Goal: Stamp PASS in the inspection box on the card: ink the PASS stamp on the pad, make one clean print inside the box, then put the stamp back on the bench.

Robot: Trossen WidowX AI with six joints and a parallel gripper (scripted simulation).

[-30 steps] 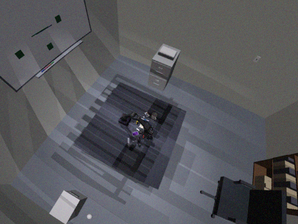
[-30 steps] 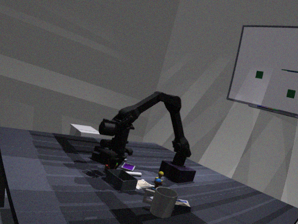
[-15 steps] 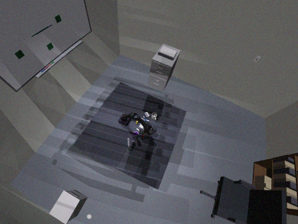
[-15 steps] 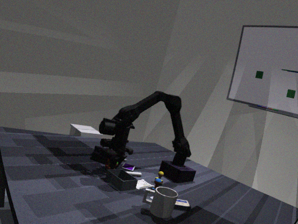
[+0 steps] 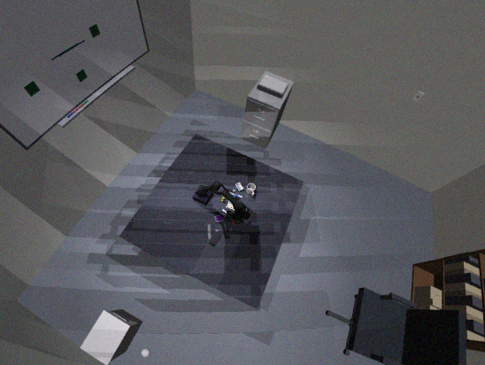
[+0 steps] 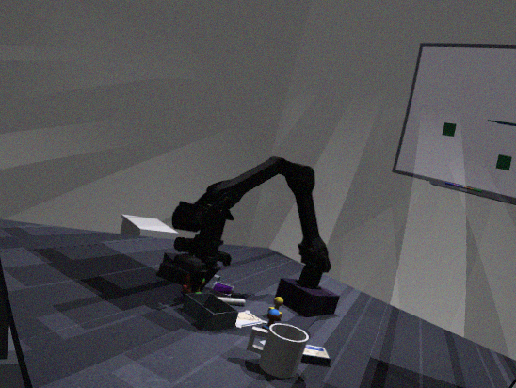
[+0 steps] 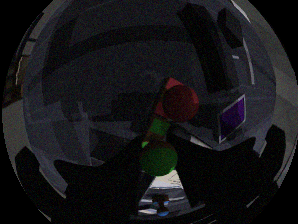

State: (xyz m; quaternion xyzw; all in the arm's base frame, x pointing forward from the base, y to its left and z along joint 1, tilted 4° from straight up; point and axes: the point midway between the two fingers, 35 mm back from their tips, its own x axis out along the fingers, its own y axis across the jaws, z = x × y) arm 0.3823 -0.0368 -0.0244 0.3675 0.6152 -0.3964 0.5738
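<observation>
The red-knobbed stamp lies 40 mm to the right of my gripper tip and 20 mm below it. Round my gripper tip: green-knobbed stamp (right at my gripper tip); dark tray (10 mm ahead, 100 mm to the left, 20 mm below); white card (90 mm behind, 100 mm to the left, 40 mm below).
</observation>
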